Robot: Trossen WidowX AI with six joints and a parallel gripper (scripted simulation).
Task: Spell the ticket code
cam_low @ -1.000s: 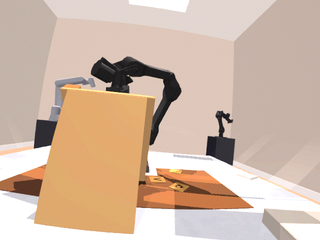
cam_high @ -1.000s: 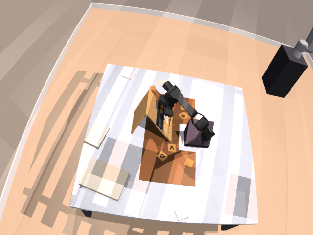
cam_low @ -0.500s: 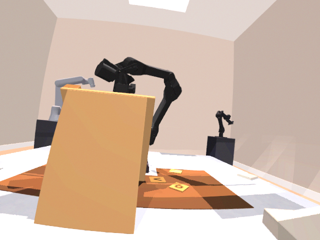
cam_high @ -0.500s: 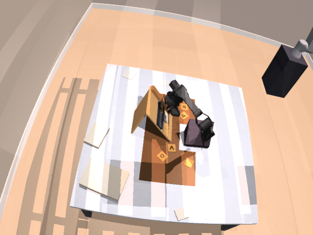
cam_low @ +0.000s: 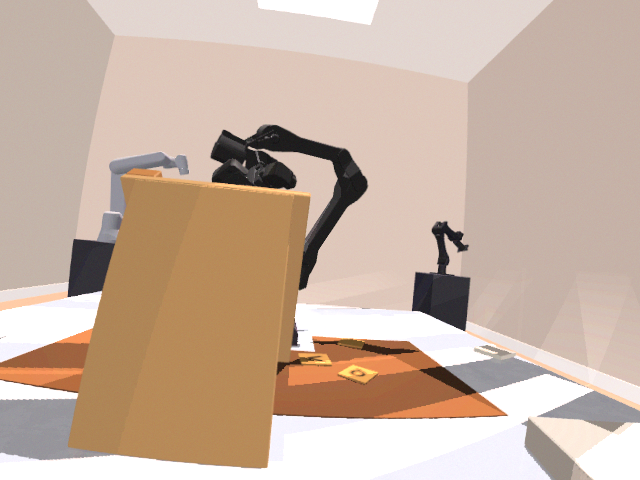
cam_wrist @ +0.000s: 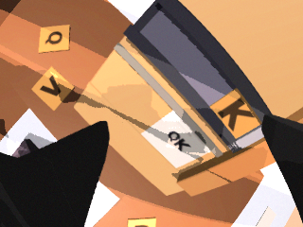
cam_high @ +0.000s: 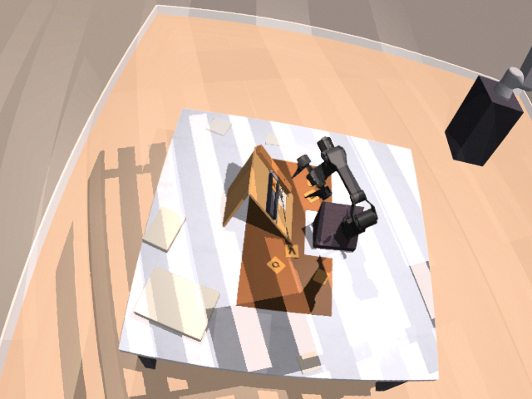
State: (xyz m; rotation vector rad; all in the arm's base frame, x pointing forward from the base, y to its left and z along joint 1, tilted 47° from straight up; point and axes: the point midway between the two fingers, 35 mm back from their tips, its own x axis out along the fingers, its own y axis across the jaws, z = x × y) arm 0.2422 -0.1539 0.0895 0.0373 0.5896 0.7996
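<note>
The q tile is 30 mm ahead of my gripper tip, 220 mm to the left of it and 250 mm below it. Also, from my gripper tip: k tile: 90 mm ahead, 70 mm to the right, 80 mm below; orange mat: 50 mm behind, 30 mm to the left, 250 mm below; white ticket: 40 mm ahead, 60 mm to the right, 160 mm below.
</note>
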